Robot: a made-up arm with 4 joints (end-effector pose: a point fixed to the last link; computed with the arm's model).
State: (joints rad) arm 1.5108 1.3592 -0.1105 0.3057
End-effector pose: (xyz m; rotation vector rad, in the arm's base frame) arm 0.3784 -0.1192 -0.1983 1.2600 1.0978 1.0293
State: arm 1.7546 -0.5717 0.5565 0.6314
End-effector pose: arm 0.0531 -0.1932 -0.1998 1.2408 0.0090 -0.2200
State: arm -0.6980 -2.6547 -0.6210 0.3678
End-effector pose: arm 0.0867 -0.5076 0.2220 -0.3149 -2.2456 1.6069
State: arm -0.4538 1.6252 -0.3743 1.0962
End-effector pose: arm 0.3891 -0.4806 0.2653 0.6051 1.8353 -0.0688
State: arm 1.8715 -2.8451 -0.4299 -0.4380
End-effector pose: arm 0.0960 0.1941 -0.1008 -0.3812 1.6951 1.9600
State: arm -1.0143 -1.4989 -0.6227 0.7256
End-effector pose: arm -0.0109 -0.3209 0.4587 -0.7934 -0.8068 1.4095
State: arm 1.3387 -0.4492 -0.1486 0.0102
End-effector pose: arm 0.1032 -0.3106 -0.1470 1.3525 -0.3592 -0.5875
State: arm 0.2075 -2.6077 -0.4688 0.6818
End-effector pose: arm 0.0754 -0.4238 -0.1380 -0.3479 -2.4293 0.3694
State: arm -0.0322 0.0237 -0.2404 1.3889
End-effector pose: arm 0.1992 -0.4950 0.3446 0.2245 0.6035 0.9493
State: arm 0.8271 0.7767 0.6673 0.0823
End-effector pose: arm 0.3282 -0.3811 -0.0190 -0.0703 0.6428 0.2562
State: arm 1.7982 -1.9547 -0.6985 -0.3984
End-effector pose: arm -0.0011 0.0554 -0.1524 -1.5897 1.8178 1.9281
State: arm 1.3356 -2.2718 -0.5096 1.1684
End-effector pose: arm 0.0158 -0.0352 -0.2842 0.1574 -1.8514 -0.3728
